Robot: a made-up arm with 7 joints. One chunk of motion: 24 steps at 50 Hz.
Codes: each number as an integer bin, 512 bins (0 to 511) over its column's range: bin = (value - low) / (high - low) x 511, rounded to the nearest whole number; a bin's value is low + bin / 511 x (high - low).
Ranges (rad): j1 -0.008..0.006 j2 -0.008..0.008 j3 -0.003..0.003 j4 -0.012..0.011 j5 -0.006..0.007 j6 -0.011..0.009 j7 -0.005..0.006
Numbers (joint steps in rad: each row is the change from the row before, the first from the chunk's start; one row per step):
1: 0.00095 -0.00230 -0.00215 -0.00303 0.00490 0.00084 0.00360
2: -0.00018 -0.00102 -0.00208 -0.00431 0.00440 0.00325 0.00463
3: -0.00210 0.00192 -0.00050 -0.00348 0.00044 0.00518 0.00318
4: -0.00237 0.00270 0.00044 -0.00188 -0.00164 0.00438 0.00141
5: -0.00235 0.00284 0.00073 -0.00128 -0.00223 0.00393 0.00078
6: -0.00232 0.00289 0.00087 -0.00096 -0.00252 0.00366 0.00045
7: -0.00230 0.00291 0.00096 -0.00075 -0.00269 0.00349 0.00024
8: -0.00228 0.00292 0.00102 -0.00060 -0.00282 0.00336 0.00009
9: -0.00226 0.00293 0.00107 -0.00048 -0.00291 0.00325 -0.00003
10: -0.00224 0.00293 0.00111 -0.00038 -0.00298 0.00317 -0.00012
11: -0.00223 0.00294 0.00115 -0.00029 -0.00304 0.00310 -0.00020
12: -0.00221 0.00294 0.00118 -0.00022 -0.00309 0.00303 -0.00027
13: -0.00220 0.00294 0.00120 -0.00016 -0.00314 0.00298 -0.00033
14: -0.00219 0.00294 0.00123 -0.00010 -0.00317 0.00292 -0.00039
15: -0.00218 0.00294 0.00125 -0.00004 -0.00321 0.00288 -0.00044
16: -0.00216 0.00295 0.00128 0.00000 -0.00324 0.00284 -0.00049
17: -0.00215 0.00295 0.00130 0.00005 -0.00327 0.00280 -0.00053
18: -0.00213 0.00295 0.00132 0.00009 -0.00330 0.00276 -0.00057
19: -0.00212 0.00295 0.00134 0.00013 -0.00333 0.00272 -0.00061
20: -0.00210 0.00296 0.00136 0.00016 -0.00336 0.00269 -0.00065
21: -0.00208 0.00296 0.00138 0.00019 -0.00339 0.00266 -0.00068
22: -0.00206 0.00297 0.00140 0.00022 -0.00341 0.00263 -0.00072
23: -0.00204 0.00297 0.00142 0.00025 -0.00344 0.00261 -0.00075
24: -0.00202 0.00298 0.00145 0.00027 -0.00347 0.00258 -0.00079
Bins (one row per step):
1: 327 182 72 199 428 303 400
2: 285 223 78 171 409 364 447
3: 215 317 213 189 253 413 380
4: 205 342 293 225 171 393 298
5: 206 346 318 238 148 381 269
6: 207 348 330 245 137 375 253
7: 208 348 337 250 130 370 243
8: 209 349 342 253 125 367 236
9: 210 349 347 256 121 364 231
10: 210 349 350 258 119 362 227
11: 211 349 353 260 116 360 223
12: 211 349 356 262 114 358 220
13: 212 349 358 263 112 357 217
14: 212 349 360 264 111 356 214
15: 212 349 362 266 110 355 212
16: 213 350 365 267 108 354 210
17: 214 350 366 268 107 353 208
18: 214 350 368 269 106 352 206
19: 215 350 370 269 105 351 204
20: 215 350 371 270 104 350 202
21: 216 350 373 271 103 349 201
22: 217 350 375 271 102 348 199
23: 218 350 376 272 101 348 197
24: 218 351 379 273 99 347 196

